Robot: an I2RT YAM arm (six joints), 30 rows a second.
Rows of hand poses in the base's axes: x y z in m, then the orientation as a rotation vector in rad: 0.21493, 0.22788, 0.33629, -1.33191, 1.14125, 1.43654; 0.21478, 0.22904, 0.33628, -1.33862, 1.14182, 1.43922; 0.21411, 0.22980, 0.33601, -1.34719, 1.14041, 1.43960; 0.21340, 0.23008, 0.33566, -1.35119, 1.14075, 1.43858; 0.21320, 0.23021, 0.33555, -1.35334, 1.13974, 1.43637; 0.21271, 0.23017, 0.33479, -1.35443, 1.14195, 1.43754; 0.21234, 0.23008, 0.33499, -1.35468, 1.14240, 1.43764; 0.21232, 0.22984, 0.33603, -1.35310, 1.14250, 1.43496; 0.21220, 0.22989, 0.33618, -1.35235, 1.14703, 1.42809; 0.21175, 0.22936, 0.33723, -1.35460, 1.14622, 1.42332; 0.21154, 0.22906, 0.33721, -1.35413, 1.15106, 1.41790
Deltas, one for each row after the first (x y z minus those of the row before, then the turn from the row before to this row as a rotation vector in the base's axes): -0.00015, 0.00116, -0.00001, -0.00386, 0.00023, 0.00559; -0.00067, 0.00076, -0.00027, -0.00389, -0.00270, 0.00577; -0.00071, 0.00028, -0.00035, -0.00261, -0.00152, 0.00176; -0.00020, 0.00013, -0.00011, -0.00081, -0.00248, 0.00021; -0.00049, -0.00004, -0.00076, -0.00193, 0.00157, 0.00088; -0.00037, -0.00009, 0.00020, -0.00043, 0.00022, 0.00011; -0.00002, -0.00024, 0.00104, 0.00053, -0.00126, -0.00259; -0.00012, 0.00005, 0.00015, -0.00333, -0.00193, -0.00555; -0.00045, -0.00053, 0.00105, -0.00131, -0.00404, -0.00128; -0.00021, -0.00030, -0.00002, -0.00353, -0.00091, -0.00458
